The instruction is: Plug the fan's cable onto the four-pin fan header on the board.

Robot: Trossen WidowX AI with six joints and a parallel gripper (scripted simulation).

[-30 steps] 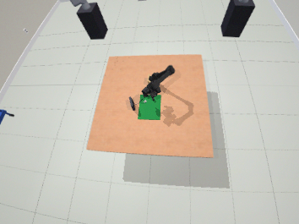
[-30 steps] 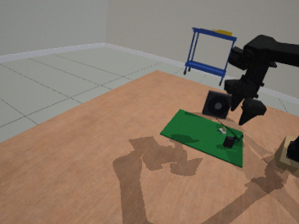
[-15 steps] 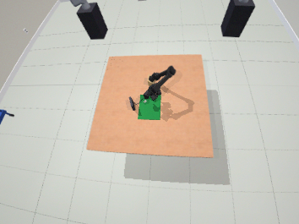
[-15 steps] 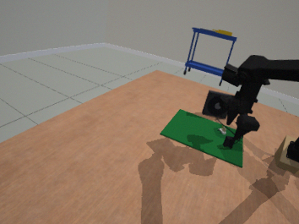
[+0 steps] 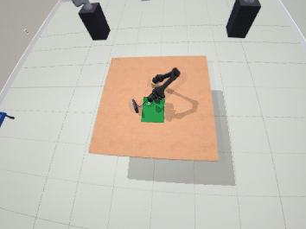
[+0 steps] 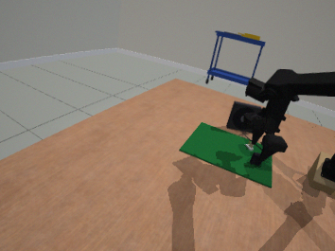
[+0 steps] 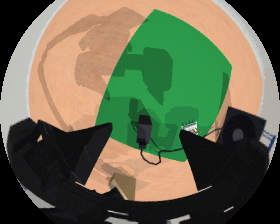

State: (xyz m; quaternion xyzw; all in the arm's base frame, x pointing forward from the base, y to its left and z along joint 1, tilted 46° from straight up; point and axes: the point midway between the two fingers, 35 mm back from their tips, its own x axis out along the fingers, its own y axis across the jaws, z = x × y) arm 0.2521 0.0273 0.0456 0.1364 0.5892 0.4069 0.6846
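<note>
The dark fan plug lies 30 mm below my gripper tip and 10 mm behind it. Round my gripper tip: black fan 210 mm to the right, 80 mm ahead, 10 mm above; then white four-pin fan header 90 mm to the right, 50 mm below, 20 mm ahead; then green board 80 mm ahead, 60 mm below, 30 mm to the right.
</note>
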